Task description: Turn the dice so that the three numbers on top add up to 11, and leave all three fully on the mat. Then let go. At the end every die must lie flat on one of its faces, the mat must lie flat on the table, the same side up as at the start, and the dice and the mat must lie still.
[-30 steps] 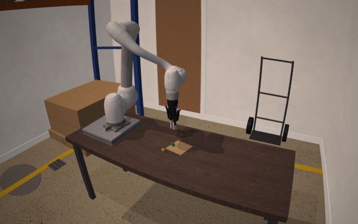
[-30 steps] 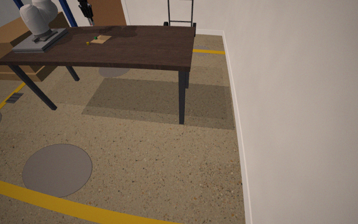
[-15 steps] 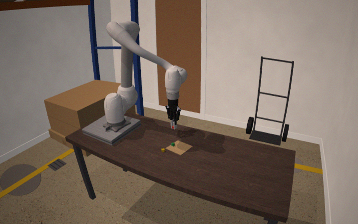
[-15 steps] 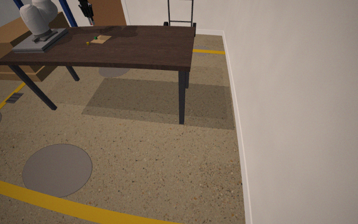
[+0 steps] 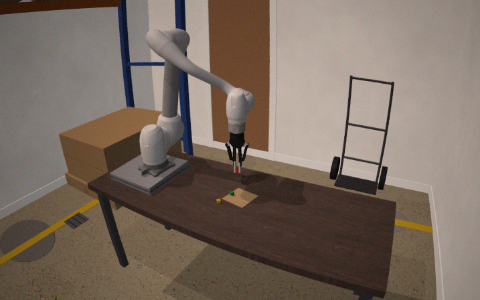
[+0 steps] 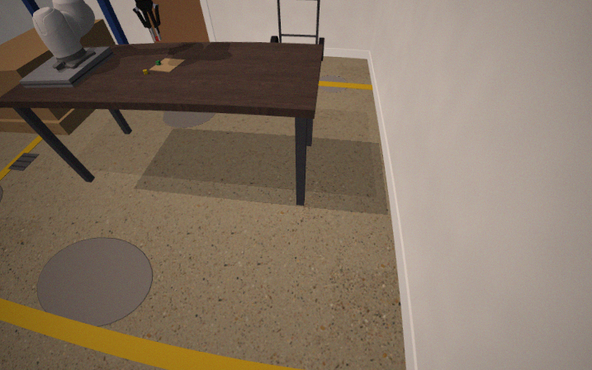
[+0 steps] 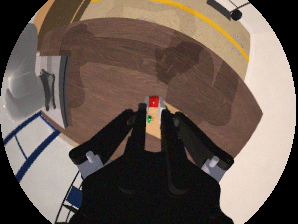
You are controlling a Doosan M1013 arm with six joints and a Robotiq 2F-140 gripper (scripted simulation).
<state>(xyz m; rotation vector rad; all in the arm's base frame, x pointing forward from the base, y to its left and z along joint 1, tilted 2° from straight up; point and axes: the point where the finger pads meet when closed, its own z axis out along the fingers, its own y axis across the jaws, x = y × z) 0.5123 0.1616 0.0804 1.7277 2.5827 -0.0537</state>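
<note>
Now: the tan mat 7 cm ahead of my hand, 8 cm to the right of it and 13 cm below it. The rest, counted from my hand: green die (2 cm ahead, 9 cm to the right, 12 cm below); red die (3 cm below); yellow die (18 cm to the right, 13 cm below).
</note>
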